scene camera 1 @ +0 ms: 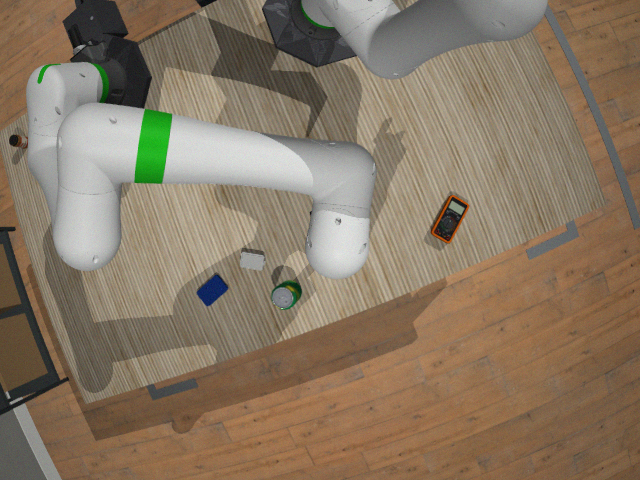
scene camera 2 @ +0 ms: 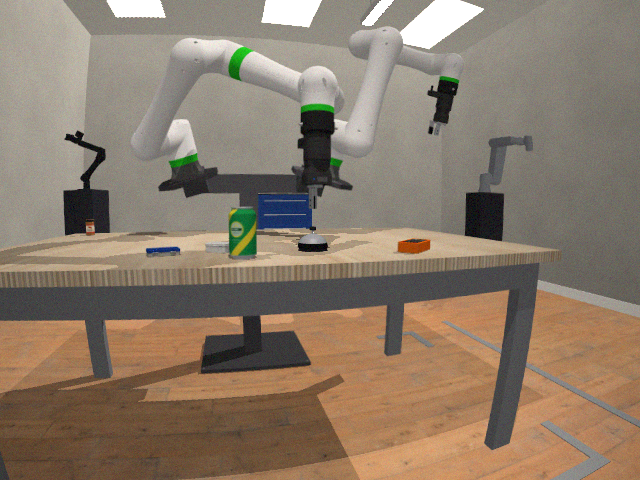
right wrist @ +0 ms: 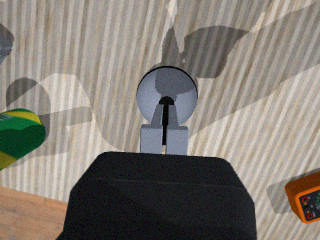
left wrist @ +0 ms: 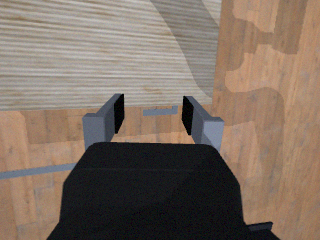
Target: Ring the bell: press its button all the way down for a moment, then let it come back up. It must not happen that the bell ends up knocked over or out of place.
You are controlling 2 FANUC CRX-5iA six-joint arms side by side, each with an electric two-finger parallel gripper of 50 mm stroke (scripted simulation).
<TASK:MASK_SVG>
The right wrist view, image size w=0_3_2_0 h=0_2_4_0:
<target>my right gripper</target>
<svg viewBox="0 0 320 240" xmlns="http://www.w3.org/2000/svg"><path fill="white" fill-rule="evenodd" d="M255 203L228 161L219 157L187 156L189 129L187 126L179 126L176 106L157 104L151 124L143 124L141 126L140 153L103 152L96 157L74 185L69 195L63 231L56 240L257 240Z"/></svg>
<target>bell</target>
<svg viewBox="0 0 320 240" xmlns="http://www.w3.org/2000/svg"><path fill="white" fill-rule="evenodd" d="M154 68L141 79L138 85L136 99L139 111L151 123L157 104L175 105L179 125L181 125L191 117L196 108L198 100L196 85L190 75L180 68L174 66Z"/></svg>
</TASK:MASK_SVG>
